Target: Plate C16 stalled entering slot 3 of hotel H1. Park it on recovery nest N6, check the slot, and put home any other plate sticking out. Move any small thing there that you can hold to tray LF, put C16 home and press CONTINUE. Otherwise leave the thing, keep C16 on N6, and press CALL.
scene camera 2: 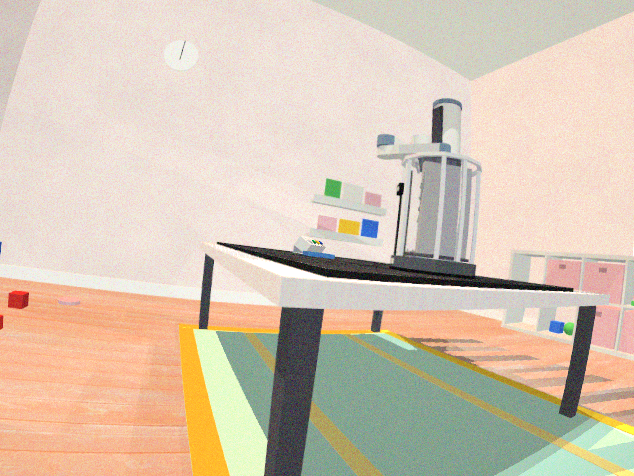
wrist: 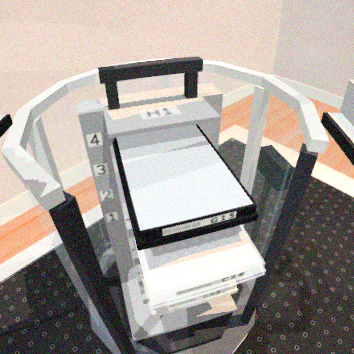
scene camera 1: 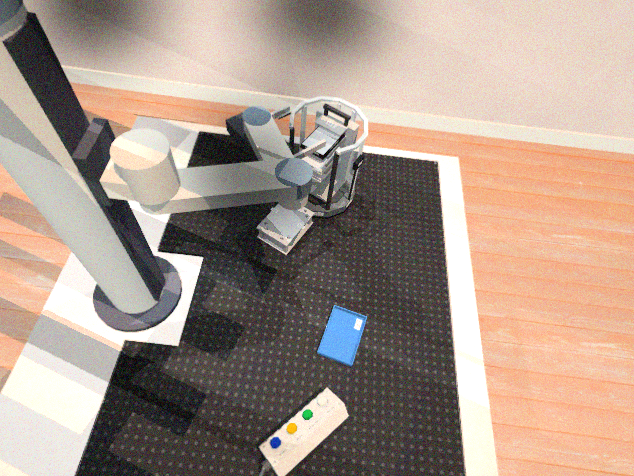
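Where they show: gripper, fingertip midpoint: (scene camera 2: 440, 160) (wrist: 161, 94) (scene camera 1: 306, 125); arm's base, origin of the base link: (scene camera 1: 139, 293).
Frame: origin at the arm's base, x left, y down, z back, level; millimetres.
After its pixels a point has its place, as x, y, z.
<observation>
My gripper (scene camera 1: 296, 131) @[406, -379, -444] (wrist: 161, 94) @[406, -379, -444] is wide open and empty, its fingers at the left and right edges of the wrist view, in front of hotel H1 (scene camera 1: 336, 122) @[503, -317, -530] (scene camera 2: 450, 210) @[575, -182, -565] (wrist: 211, 117) @[453, -317, -539]. Black-framed plate G15 (scene camera 1: 322, 140) (wrist: 185, 185) @[429, -292, -483] is the top plate and juts toward the camera. Clear plate C16 (wrist: 200, 265) @[390, -256, -459] juts out beneath it; C15 (wrist: 215, 295) @[388, -177, -484] shows partly below. The slot 3 interior is hidden. A pale block (scene camera 1: 285, 225) @[263, -73, -408], perhaps nest N6, stands before the hotel; its label is unreadable. The blue tray (scene camera 1: 342, 335) @[-64, -16, -624] (scene camera 2: 318, 254) @[8, -24, -655] lies on the mat.
A round cage with a white top ring (scene camera 1: 366, 128) @[473, -335, -622] (wrist: 316, 135) @[367, -335, -543] and upright posts surrounds the hotel. Dark posts (wrist: 80, 255) @[435, -284, -397] flank its front opening. A button panel (scene camera 1: 307, 430) @[-341, -90, -545] (scene camera 2: 308, 244) @[-238, -60, -597] with blue, yellow, green and white buttons lies beyond the tray on the black mat (scene camera 1: 404, 307) @[52, -13, -813].
</observation>
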